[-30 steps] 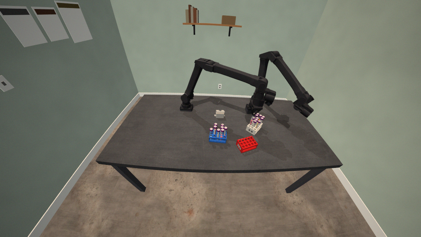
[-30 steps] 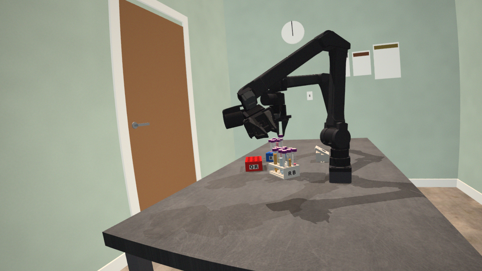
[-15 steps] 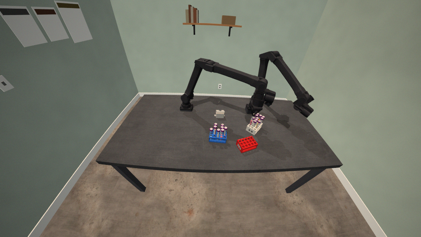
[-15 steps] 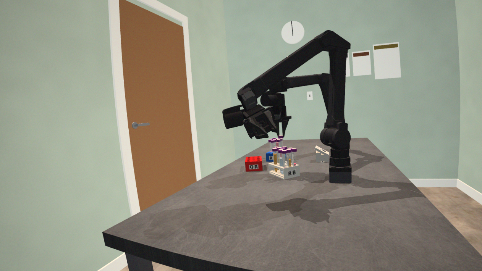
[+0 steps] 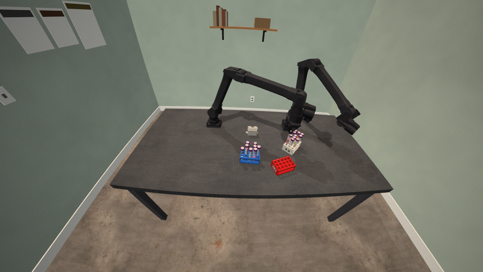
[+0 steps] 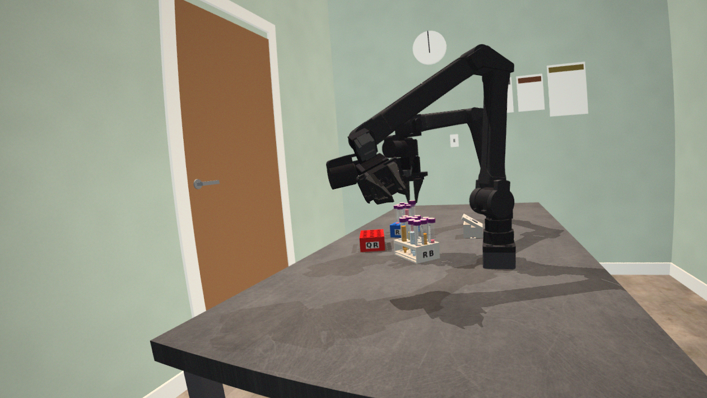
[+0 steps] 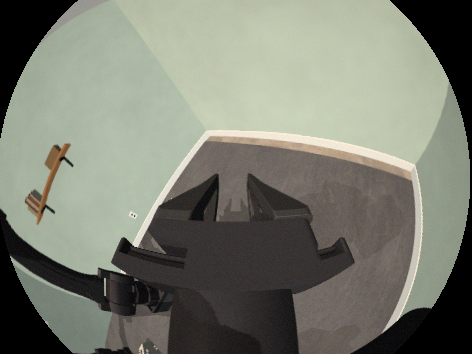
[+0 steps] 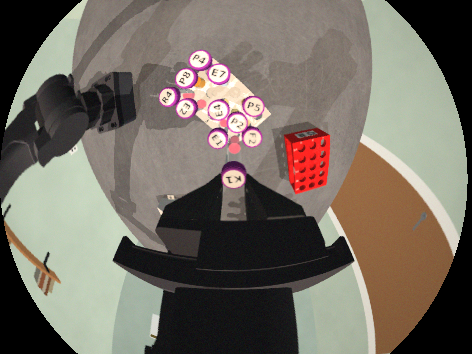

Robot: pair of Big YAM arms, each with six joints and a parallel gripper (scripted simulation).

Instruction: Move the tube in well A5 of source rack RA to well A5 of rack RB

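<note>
The tube is 60 mm below my right hand and 10 mm to the left of it. Also, from my right hand: red rack (170 mm ahead, 140 mm below, 50 mm to the right); then white rack (140 mm below, 60 mm to the left, 20 mm behind); then rack RA (260 mm to the right, 140 mm below, 90 mm ahead).
</note>
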